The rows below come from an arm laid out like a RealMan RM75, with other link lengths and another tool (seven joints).
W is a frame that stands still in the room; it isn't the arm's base.
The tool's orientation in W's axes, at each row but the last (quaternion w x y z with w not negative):
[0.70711 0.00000 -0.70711 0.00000]
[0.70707 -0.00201 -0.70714 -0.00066]
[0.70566 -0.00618 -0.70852 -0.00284]
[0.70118 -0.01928 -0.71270 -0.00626]
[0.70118 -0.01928 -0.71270 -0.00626]
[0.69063 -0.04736 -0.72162 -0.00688]
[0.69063 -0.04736 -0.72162 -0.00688]
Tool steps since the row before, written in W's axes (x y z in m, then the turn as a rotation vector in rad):
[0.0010 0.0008 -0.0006 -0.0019 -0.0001 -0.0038]
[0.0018 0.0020 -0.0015 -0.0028 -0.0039 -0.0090]
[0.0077 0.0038 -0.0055 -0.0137 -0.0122 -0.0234]
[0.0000 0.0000 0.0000 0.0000 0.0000 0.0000]
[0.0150 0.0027 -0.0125 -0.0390 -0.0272 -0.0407]
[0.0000 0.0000 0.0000 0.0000 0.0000 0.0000]
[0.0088 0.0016 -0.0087 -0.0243 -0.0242 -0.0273]
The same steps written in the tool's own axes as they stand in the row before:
[-0.0006 0.0008 -0.0010 -0.0038 -0.0001 0.0019]
[-0.0015 0.0020 -0.0018 -0.0090 -0.0039 0.0028]
[-0.0055 0.0039 -0.0076 -0.0234 -0.0123 0.0136]
[0.0000 0.0000 0.0000 0.0000 0.0000 0.0000]
[-0.0127 0.0035 -0.0147 -0.0406 -0.0279 0.0387]
[0.0000 0.0000 0.0000 0.0000 0.0000 0.0000]
[-0.0089 0.0028 -0.0082 -0.0276 -0.0245 0.0236]

